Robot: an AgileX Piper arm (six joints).
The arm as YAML. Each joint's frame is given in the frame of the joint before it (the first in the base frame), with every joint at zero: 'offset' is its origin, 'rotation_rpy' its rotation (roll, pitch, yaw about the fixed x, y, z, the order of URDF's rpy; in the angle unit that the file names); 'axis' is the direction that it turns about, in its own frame. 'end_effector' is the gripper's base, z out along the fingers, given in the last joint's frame.
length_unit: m
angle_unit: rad
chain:
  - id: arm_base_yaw
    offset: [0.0, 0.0, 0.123]
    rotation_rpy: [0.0, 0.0, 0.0]
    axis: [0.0, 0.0, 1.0]
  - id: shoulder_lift
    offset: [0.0, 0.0, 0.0]
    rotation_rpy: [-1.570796, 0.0, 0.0]
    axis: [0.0, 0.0, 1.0]
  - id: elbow
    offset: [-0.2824, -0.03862, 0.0]
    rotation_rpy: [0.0, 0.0, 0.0]
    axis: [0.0, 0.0, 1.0]
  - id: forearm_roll
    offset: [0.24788, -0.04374, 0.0]
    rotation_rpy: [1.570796, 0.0, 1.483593]
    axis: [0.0, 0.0, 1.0]
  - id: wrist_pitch
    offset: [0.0, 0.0, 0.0]
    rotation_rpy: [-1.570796, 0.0, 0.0]
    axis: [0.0, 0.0, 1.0]
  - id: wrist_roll
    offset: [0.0, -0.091, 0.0]
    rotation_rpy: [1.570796, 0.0, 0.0]
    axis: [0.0, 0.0, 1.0]
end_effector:
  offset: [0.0, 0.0, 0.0]
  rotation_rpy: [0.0, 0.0, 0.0]
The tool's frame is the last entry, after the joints.
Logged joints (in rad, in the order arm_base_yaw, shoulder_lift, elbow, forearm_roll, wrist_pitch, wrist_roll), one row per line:
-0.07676 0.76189 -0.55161 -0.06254 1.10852 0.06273
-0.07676 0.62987 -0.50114 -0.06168 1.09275 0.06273
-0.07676 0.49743 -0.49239 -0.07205 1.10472 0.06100
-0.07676 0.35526 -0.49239 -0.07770 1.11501 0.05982
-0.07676 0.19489 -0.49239 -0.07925 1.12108 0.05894
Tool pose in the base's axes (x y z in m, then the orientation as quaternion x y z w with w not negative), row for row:
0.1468 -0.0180 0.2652 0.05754 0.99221 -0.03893 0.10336
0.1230 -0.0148 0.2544 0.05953 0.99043 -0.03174 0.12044
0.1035 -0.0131 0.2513 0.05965 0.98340 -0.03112 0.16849
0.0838 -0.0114 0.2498 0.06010 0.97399 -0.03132 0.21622
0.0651 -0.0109 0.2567 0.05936 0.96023 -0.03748 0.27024
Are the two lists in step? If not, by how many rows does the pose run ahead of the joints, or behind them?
The pose runs 2 rows behind the joints: the pose in row i belongs to the joints in row i - 2.
